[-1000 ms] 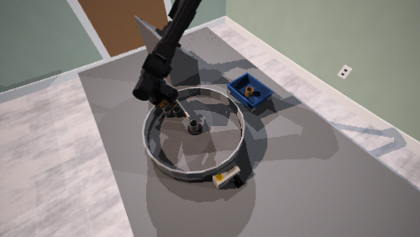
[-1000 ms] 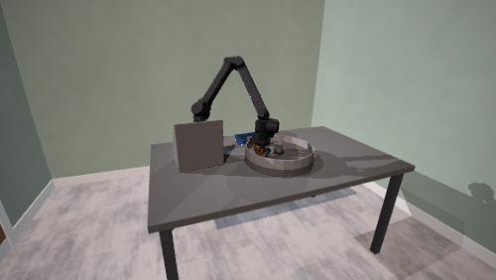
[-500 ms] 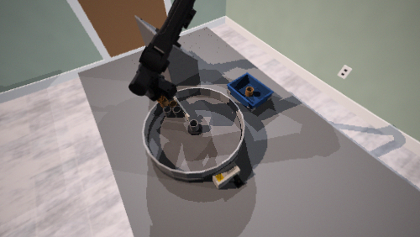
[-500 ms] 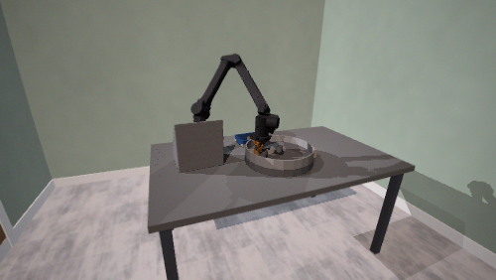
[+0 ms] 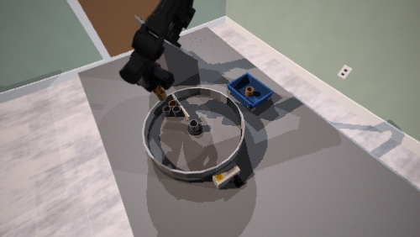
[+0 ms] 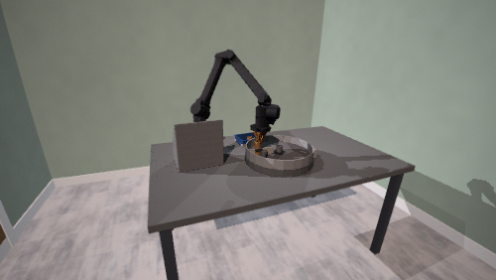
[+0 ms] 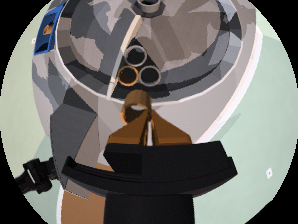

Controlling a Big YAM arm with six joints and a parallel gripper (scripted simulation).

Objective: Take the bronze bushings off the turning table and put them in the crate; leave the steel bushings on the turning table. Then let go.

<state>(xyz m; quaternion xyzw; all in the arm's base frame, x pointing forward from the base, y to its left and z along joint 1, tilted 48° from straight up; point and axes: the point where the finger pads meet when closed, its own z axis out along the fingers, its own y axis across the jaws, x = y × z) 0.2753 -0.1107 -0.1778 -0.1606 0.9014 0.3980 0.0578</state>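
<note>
The blue crate is 13 cm ahead of my hand, 42 cm to the left of it and 15 cm below it. Also, from my hand: round turning table (17 cm ahead, 6 cm to the left, 12 cm below).
</note>
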